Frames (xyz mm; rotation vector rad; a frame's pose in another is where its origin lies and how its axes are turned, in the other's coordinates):
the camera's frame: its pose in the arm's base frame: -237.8 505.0 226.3 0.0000 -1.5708 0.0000
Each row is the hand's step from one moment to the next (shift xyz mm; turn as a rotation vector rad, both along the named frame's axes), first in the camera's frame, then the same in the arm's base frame.
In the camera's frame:
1: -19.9 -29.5 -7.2 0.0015 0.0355 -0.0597
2: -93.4 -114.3 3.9 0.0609 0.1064 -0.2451
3: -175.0 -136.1 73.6 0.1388 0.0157 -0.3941
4: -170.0 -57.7 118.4 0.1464 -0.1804 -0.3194
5: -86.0 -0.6 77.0 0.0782 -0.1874 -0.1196
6: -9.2 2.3 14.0 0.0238 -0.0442 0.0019
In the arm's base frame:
1: 7.2 -29.5 -19.9 0.0597 0.0355 0.0015
2: -3.9 -114.3 -93.4 0.2451 0.1064 0.0609
3: -73.6 -136.1 -175.0 0.3941 0.0157 0.1388
4: -118.4 -57.7 -170.0 0.3194 -0.1804 0.1464
5: -77.0 -0.6 -86.0 0.1196 -0.1874 0.0782
6: -14.0 2.3 -9.2 -0.0019 -0.0442 0.0238

